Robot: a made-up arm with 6 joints.
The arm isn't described. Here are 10 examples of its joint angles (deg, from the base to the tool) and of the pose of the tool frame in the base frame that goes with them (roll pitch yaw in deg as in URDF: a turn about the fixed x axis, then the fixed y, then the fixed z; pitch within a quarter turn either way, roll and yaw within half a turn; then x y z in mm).
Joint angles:
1: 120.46 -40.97 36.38 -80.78 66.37 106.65
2: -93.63 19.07 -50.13 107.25 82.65 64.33
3: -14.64 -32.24 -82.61 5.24 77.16 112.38
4: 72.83 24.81 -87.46 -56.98 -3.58 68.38
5: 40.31 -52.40 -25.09 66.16 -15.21 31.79
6: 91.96 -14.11 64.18 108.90 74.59 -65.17
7: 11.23 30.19 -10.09 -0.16 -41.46 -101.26
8: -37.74 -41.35 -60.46 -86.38 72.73 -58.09
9: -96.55 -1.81 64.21 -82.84 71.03 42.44
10: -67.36 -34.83 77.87 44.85 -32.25 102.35
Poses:
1: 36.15 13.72 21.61 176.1 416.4 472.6
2: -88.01 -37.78 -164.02 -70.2 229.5 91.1
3: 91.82 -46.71 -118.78 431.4 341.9 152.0
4: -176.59 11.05 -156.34 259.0 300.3 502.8
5: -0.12 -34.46 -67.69 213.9 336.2 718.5
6: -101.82 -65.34 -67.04 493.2 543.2 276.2
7: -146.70 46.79 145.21 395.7 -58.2 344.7
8: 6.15 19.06 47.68 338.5 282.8 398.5
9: -87.56 -5.16 19.29 63.1 618.5 264.0
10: -138.78 -41.75 -24.12 77.0 559.8 304.7
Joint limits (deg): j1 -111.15..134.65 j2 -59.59..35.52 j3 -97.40..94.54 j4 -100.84..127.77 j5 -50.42..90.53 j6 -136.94..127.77
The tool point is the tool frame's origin. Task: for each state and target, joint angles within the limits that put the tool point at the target. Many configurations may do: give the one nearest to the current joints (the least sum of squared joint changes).
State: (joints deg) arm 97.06 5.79 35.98 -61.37 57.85 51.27
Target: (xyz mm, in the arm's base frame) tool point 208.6 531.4 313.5
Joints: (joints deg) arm 92.53 0.06 38.43 -63.85 59.42 43.31
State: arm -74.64 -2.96 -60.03 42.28 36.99 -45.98
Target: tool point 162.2 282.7 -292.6
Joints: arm -98.70 -30.54 -91.48 26.01 19.13 -36.15
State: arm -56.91 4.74 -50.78 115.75 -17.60 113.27
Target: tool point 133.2 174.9 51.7
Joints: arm -50.61 -3.31 -40.66 114.87 -11.16 117.52
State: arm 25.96 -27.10 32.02 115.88 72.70 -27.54
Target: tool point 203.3 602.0 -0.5
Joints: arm 13.91 -15.77 70.90 123.27 73.05 -33.80
